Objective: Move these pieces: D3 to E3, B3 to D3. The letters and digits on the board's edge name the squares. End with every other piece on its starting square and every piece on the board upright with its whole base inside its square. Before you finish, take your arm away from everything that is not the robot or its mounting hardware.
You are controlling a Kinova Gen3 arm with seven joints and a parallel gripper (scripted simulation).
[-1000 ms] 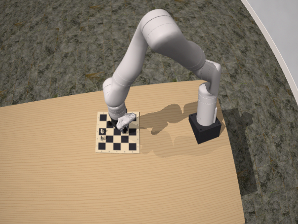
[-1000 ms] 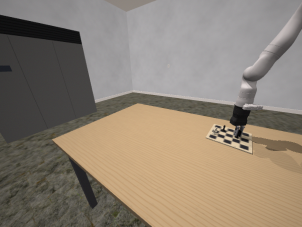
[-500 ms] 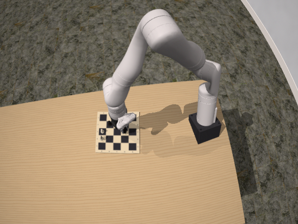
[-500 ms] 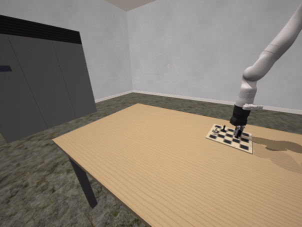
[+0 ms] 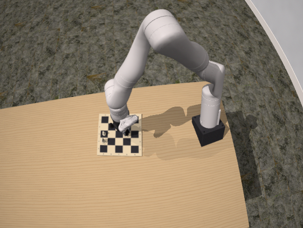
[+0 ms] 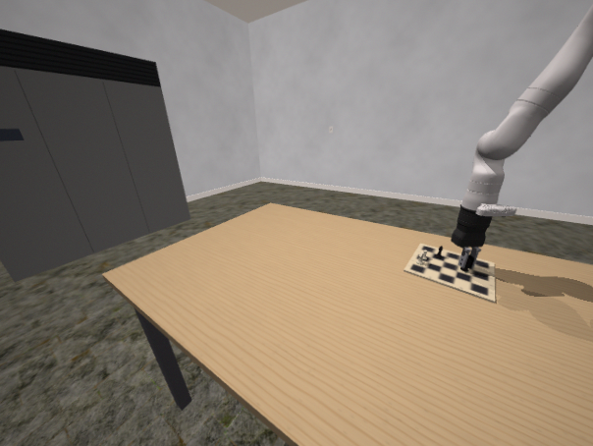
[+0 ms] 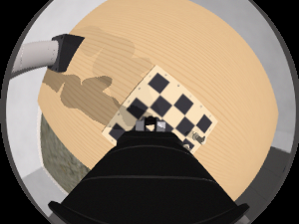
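Right now the chessboard is 40 mm ahead of my hand and 30 mm below it. Also, from my hand: light piece 120 mm ahead, 30 mm to the left, 20 mm below.
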